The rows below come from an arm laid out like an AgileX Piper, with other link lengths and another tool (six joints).
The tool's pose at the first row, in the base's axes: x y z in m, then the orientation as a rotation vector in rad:
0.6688 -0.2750 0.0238 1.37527 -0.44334 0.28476
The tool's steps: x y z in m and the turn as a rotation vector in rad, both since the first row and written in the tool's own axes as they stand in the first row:
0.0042 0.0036 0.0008 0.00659 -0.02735 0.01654
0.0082 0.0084 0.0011 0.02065 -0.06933 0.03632
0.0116 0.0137 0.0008 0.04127 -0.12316 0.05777
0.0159 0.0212 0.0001 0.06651 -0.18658 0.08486
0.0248 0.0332 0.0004 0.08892 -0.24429 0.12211
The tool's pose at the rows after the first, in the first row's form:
0.6708 -0.2754 0.0290 1.38382 -0.47702 0.28145
0.6722 -0.2751 0.0351 1.40149 -0.52459 0.27264
0.6728 -0.2740 0.0413 1.42684 -0.58288 0.25850
0.6734 -0.2723 0.0498 1.45638 -0.65313 0.24315
0.6759 -0.2709 0.0644 1.47911 -0.72643 0.23912

